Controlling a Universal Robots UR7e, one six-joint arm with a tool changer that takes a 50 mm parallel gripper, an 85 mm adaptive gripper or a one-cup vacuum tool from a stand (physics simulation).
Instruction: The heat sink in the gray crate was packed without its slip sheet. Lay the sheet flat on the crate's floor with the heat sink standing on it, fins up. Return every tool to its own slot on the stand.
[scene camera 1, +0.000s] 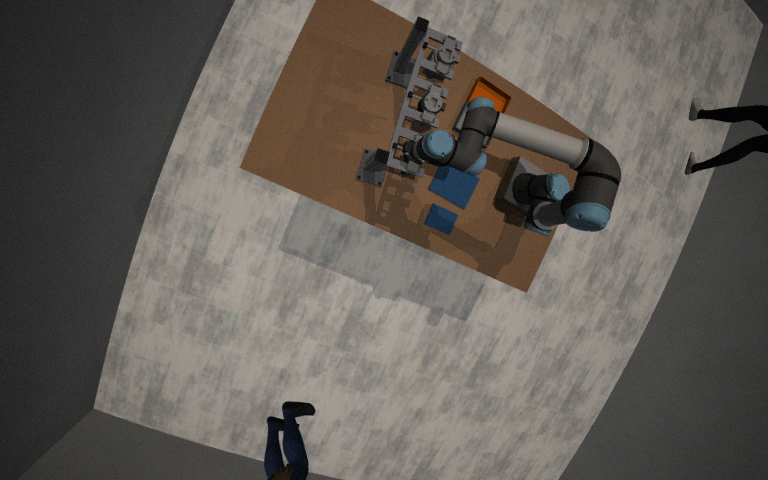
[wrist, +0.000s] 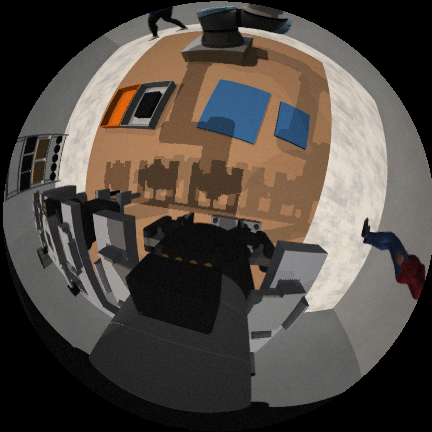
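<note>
The black heat sink stands fins up in the gray crate; the arm hides it in the scene view. A large blue sheet and a small blue one lie on the table; I cannot tell whether either is the slip sheet. My adaptive gripper is open and empty, at the near end slot of the tool stand, between slot brackets. Whether it is fully seated is hidden. Two other tools sit in the other slots.
An orange bin adjoins the gray crate. The robot base block stands beyond the sheets. The stand's upright post is at its far end. A slotted bracket rises beside the gripper.
</note>
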